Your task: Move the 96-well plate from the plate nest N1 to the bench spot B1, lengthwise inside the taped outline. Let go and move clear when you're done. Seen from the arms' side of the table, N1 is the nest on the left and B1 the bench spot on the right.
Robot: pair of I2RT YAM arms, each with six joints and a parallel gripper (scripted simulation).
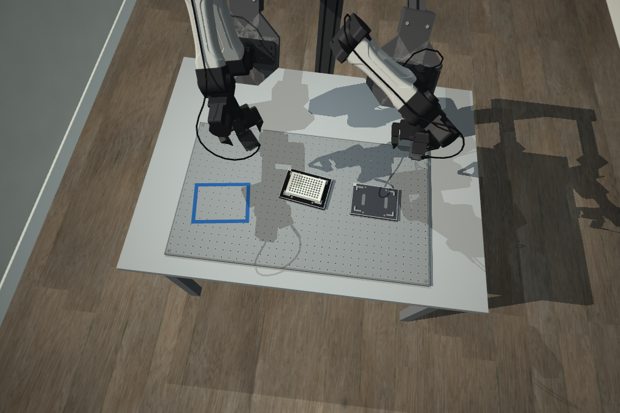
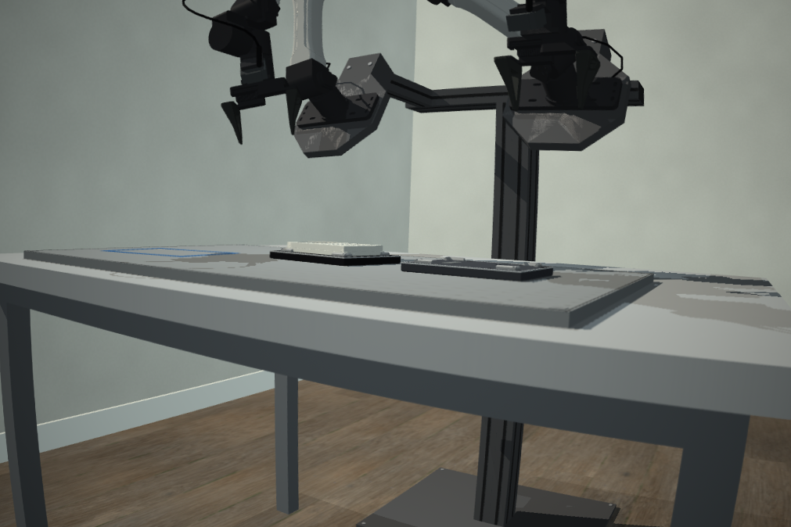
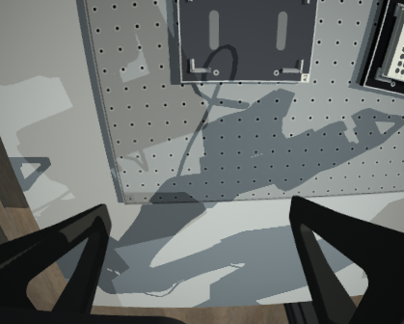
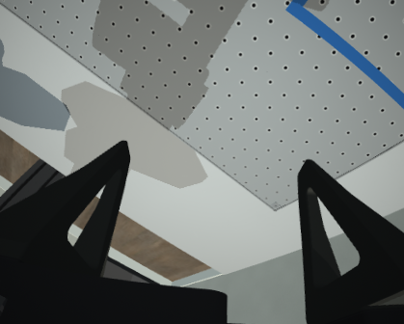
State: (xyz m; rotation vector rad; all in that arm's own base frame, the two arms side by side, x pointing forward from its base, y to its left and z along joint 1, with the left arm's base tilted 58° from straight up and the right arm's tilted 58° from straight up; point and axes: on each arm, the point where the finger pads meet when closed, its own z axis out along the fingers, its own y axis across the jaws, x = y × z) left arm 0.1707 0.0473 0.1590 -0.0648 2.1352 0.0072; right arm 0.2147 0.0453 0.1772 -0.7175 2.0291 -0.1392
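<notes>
My right hand is 50 mm short of the white 96-well plate, 210 mm to the right of it and 190 mm above it. Round my right hand: grey nest N1 (50 mm ahead, 450 mm to the left, 210 mm below); black nest (50 mm ahead, 210 mm to the left, 210 mm below).
</notes>
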